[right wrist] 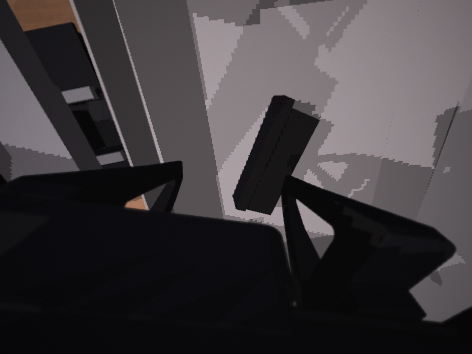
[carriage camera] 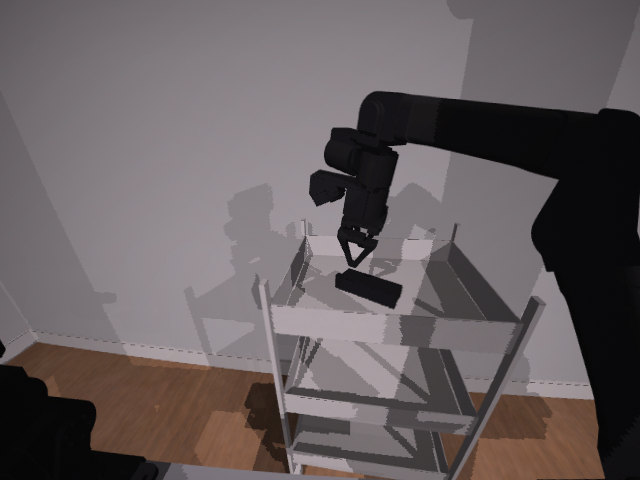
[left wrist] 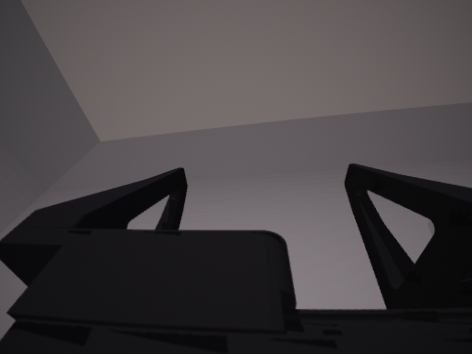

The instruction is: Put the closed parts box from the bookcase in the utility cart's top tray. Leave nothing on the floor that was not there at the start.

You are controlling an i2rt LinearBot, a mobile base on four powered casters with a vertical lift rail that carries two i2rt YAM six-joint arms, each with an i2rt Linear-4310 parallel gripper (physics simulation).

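Frame: origin at the left arm's base, x right, y up, z back, level; centimetres.
Where they show: left gripper, fingertip midpoint: [left wrist: 264,175]; right gripper, fingertip midpoint: [right wrist: 233,176] [carriage camera: 356,256].
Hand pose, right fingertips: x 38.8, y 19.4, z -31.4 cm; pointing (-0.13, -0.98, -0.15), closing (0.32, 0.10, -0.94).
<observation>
Things, the pixels of their top centre, and the offset from my right fingertips. "spot": a spot on its surface instead. Level surfaces: height alone.
- parts box at its top centre: [right wrist: 276,165] [carriage camera: 368,279] dx +3.6, dy -8.9, dz -5.3 cm
- utility cart's top tray at a spot on its surface: [right wrist: 175,105] spot: dx -5.5, dy -12.5, dz +5.3 cm
- Wooden floor at its surface level: dy -78.8 cm
The parts box [carriage camera: 368,288] [right wrist: 275,155] is a dark, long block. It is inside the outline of the utility cart's top tray [carriage camera: 330,321] [right wrist: 175,105], below my right gripper, and looks tilted. I cannot tell whether it touches the tray floor. My right gripper [carriage camera: 354,263] [right wrist: 233,176] is open and empty above the tray, its tips apart from the box in the carriage view. In the right wrist view one fingertip overlaps the box's near edge. My left gripper [left wrist: 264,175] is open and empty, facing wall and ceiling. The bookcase does not show.
The cart's corner posts [carriage camera: 272,346] [carriage camera: 496,387] stand up past the top tray's rim, with two lower trays [carriage camera: 377,409] [carriage camera: 369,465] beneath. A wall [carriage camera: 155,129] rises behind the cart. A black body [right wrist: 62,57] with light grey parts shows beyond the tray's side. Wooden floor [carriage camera: 144,413] lies left of the cart.
</observation>
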